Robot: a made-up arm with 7 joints.
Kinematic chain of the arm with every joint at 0, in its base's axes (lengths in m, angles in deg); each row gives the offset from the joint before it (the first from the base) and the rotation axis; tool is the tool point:
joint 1: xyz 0 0 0.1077 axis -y
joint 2: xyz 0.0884 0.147 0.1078 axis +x
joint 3: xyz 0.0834 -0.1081 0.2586 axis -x
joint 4: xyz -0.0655 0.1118 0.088 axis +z
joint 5: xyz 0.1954 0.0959 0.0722 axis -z
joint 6: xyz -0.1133 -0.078 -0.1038 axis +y
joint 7: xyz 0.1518 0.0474 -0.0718 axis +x
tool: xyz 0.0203 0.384 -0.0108
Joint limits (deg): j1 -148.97..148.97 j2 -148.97..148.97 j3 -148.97..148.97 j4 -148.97..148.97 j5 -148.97..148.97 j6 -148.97..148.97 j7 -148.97..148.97
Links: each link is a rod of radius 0.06 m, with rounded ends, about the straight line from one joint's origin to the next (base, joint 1, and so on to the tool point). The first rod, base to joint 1, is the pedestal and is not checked.
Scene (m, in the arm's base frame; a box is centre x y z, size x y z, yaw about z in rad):
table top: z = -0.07
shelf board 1: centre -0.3 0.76 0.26 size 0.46 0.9 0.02 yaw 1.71
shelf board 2: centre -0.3 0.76 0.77 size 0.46 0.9 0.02 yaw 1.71
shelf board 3: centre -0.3 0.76 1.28 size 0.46 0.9 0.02 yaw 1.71
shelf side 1: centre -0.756 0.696 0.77 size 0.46 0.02 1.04 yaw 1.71
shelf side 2: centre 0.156 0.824 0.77 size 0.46 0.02 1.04 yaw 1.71
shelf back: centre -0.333 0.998 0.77 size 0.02 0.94 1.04 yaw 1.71
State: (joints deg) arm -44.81 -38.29 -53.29 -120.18 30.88 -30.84 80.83
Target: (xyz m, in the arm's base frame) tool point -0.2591 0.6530 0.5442
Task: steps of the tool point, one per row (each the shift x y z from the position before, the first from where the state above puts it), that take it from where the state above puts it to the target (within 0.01 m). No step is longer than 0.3 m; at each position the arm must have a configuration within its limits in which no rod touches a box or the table.
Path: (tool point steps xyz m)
1: -0.1414 0.1194 0.1763
2: -0.2049 0.0993 0.0961
3: -0.2221 0.0702 0.0029
4: -0.1957 0.0393 -0.0801
5: -0.1395 0.0135 -0.1369
6: -0.0383 0.0935 0.0149
7: -0.0138 0.0968 -0.0038
8: 0.0138 0.0834 -0.0111

